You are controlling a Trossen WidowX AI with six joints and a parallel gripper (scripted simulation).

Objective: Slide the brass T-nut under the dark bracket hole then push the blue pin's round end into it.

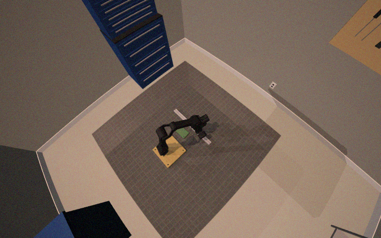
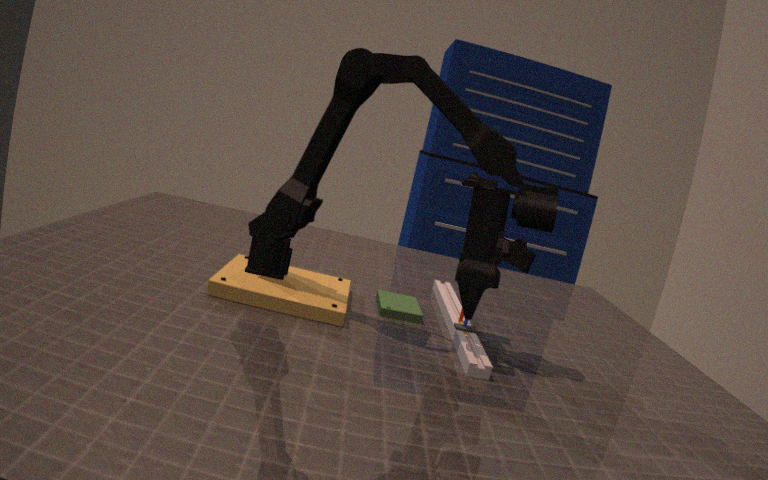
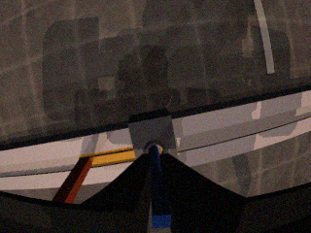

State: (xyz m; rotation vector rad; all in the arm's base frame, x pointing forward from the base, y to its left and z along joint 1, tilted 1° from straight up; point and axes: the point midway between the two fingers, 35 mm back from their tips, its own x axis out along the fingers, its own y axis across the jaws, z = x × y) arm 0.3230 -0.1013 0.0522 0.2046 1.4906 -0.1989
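Right now the blue pin is right at my gripper tip. Also, from my gripper tip: brass T-nut 20 mm to the left, 10 mm above; then green tray 100 mm behind, 80 mm to the left, 30 mm below.
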